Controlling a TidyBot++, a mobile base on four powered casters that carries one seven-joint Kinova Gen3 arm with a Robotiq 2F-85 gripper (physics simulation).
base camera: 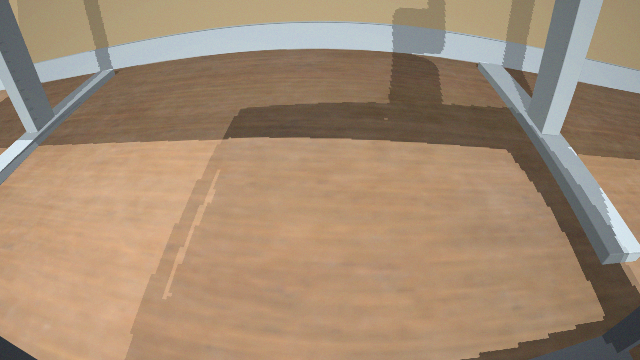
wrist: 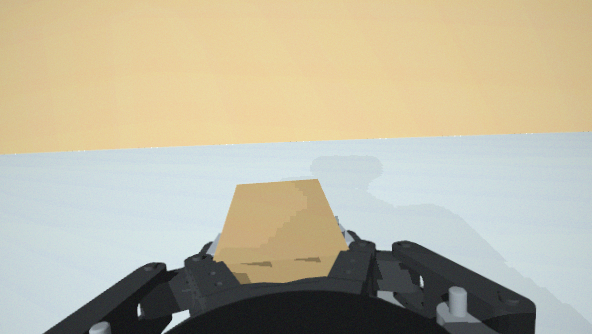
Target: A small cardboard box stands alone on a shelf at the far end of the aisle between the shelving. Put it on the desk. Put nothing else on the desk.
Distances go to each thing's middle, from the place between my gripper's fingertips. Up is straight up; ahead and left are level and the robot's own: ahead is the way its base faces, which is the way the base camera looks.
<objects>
The small tan cardboard box [wrist: 278,232] is right at my hand.
</objects>
